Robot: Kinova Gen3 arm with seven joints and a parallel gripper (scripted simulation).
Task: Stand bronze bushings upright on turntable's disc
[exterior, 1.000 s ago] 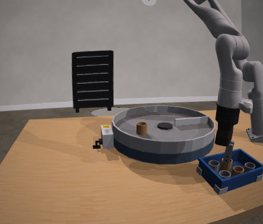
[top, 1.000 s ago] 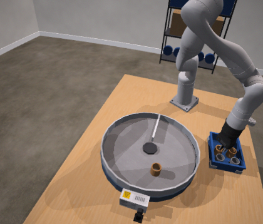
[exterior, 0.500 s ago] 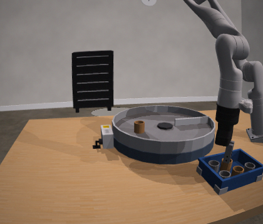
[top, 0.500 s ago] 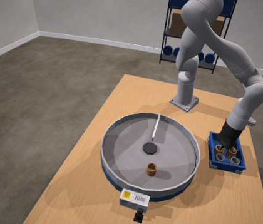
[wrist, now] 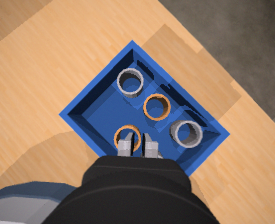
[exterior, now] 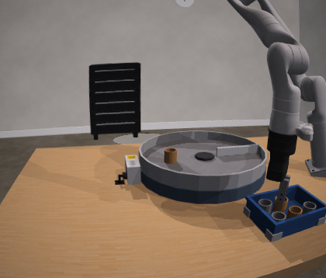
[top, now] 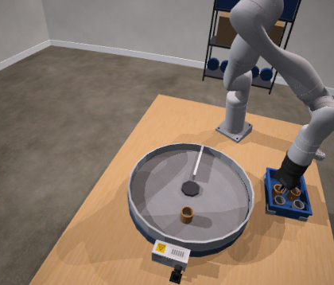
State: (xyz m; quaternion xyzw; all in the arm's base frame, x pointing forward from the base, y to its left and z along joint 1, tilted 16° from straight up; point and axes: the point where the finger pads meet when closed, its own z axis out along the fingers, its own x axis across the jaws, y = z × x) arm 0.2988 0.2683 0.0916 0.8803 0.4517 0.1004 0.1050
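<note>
The blue crate is 20 mm behind my hand, 20 mm to the left of it and 40 mm below it. Also, from my hand: grey turntable disc 150 mm ahead, 300 mm to the right, 10 mm below.
</note>
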